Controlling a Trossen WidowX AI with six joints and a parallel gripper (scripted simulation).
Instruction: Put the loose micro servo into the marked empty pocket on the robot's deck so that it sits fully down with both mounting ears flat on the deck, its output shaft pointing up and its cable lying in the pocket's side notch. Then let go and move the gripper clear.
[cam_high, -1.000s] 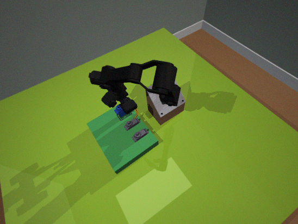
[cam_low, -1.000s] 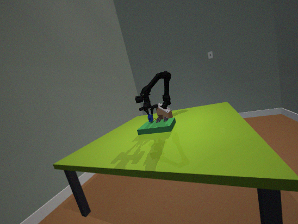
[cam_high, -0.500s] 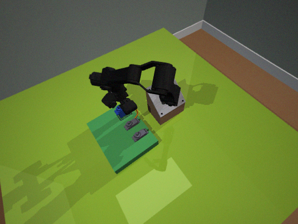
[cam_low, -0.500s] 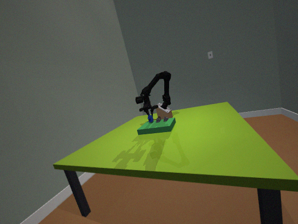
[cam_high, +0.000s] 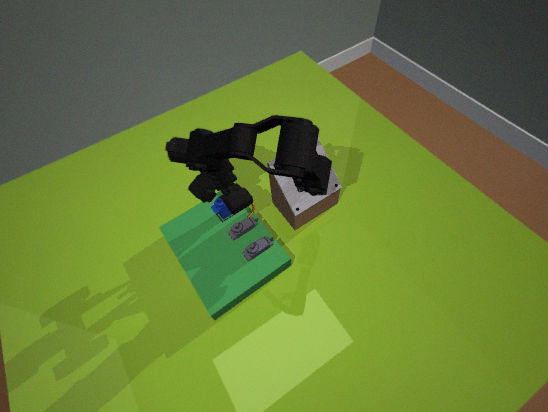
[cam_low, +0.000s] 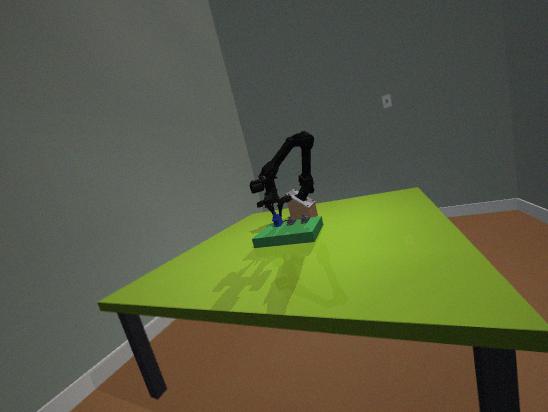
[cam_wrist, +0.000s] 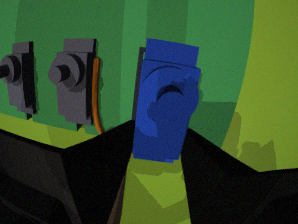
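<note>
Right now my gripper tip is 11 cm short of the green deck, 9 cm to the right of it and 7 cm above it.
</note>
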